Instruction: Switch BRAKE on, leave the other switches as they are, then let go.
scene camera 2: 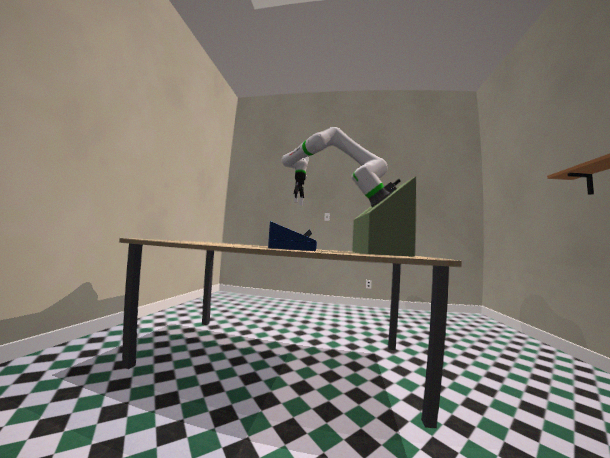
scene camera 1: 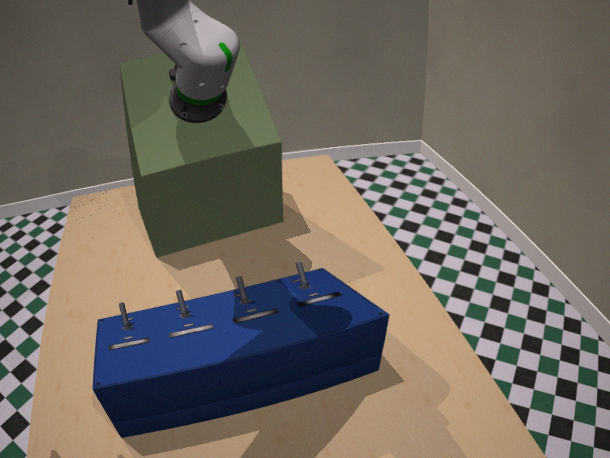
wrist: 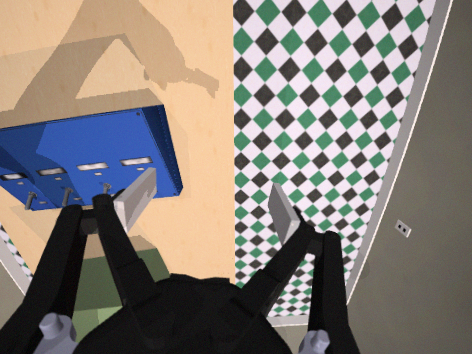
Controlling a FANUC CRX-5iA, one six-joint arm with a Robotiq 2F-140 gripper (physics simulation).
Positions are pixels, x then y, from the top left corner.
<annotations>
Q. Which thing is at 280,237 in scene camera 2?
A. A blue switch box.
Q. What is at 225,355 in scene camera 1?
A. A blue switch box.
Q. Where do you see a blue switch box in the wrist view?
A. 82,155
</annotations>
